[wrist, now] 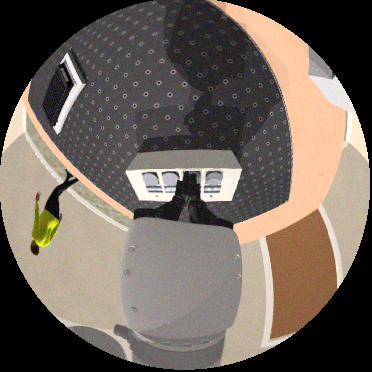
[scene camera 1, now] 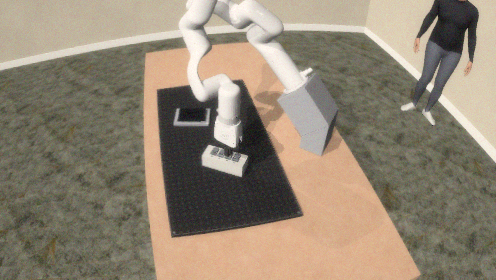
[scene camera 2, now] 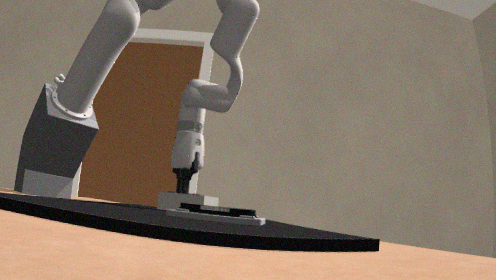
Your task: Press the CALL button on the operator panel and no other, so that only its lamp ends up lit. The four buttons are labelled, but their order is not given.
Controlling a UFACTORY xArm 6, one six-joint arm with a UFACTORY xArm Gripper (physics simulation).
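Seen in the pictures: gripper, fingertip midpoint: point(wrist: 187, 179) point(scene camera 1: 228, 153) point(scene camera 2: 182, 193); arm's base, link origin: point(scene camera 1: 296, 85) point(scene camera 2: 71, 105).
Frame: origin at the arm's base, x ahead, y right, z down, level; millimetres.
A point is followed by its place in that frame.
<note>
The white operator panel point(scene camera 1: 223, 164) @(x 344, y -192, z 198 mm) point(scene camera 2: 168, 200) @(x 279, y -155, z 207 mm) point(wrist: 184, 160) @(x 309, y -135, z 202 mm) stands on the black mat, with its row of four round grey buttons facing up. My gripper point(scene camera 1: 228, 153) @(x 316, y -154, z 183 mm) point(scene camera 2: 183, 192) @(x 316, y -154, z 183 mm) point(wrist: 187, 179) @(x 316, y -154, z 183 mm) is shut and empty, pointing down. Its fingertips are at the third button from the left in the wrist view and cover most of it; whether they touch it is hard to tell. The first button point(wrist: 151, 178) @(x 355, y -121, z 180 mm), the second button point(wrist: 171, 178) @(x 332, y -138, z 181 mm) and the last button point(wrist: 214, 178) @(x 283, y -170, z 180 mm) show beside the fingers. The labels are too blurred to read. No lit lamp can be made out.
A grey-framed tray with a black inset point(scene camera 1: 176, 120) point(scene camera 2: 215, 216) @(x 414, y 228, z 227 mm) point(wrist: 76, 92) @(x 377, y 97, z 227 mm) lies on the black mat point(scene camera 1: 200, 210) @(x 465, y -366, z 236 mm) point(scene camera 2: 320, 241) @(x 517, y 463, z 239 mm) point(wrist: 150, 65) @(x 263, y 5, z 236 mm), apart from the panel. The arm's grey base point(scene camera 1: 310, 112) @(x -19, y -121, z 51 mm) point(scene camera 2: 55, 145) @(x -17, y 11, z 113 mm) stands on the table. One person point(scene camera 1: 445, 35) and another in yellow point(wrist: 46, 227) stand beyond the table.
</note>
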